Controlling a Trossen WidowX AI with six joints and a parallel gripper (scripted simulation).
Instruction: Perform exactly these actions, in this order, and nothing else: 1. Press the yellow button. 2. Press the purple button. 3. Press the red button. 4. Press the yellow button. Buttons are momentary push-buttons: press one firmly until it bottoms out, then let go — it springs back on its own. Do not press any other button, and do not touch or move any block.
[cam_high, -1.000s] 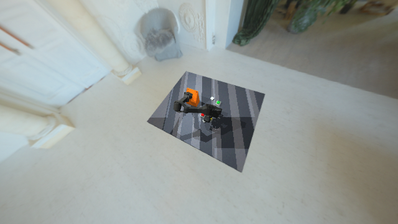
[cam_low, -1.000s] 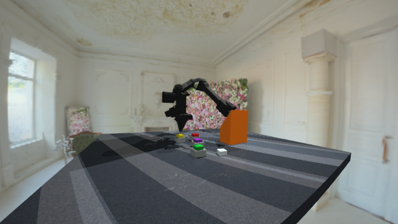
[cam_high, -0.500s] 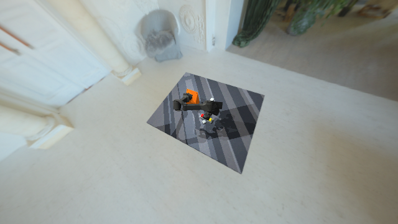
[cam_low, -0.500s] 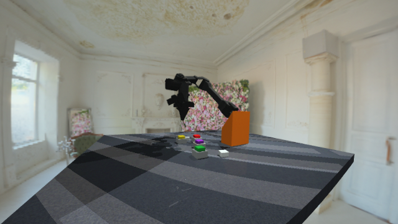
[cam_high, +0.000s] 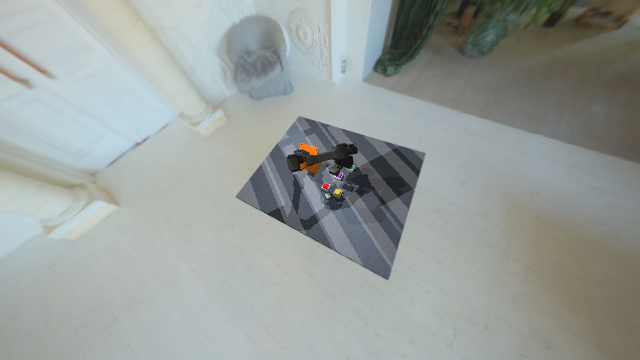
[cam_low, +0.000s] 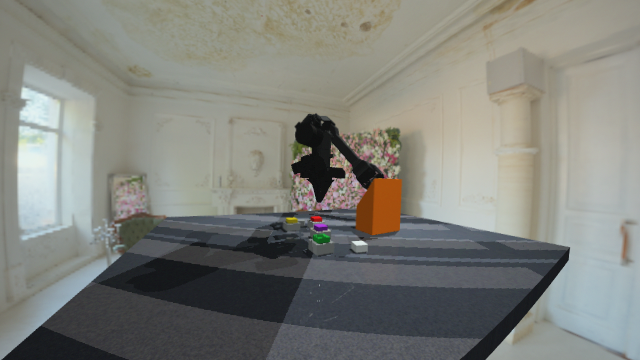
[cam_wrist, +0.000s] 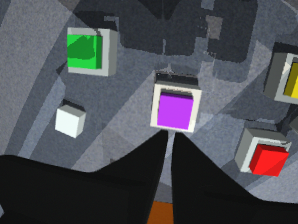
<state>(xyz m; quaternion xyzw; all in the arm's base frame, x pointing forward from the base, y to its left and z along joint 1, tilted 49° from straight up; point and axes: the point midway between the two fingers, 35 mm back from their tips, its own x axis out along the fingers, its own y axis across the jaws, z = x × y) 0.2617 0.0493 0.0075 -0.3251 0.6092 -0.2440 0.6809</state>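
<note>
Now: gripper tip 80 mm above the purple button and 10 mm past it. Also, from my gripper tip: yellow button: 120 mm to the right, 80 mm below, 50 mm ahead; then red button: 120 mm to the right, 80 mm below, 40 mm behind; then green button: 100 mm to the left, 80 mm below, 30 mm ahead.
</note>
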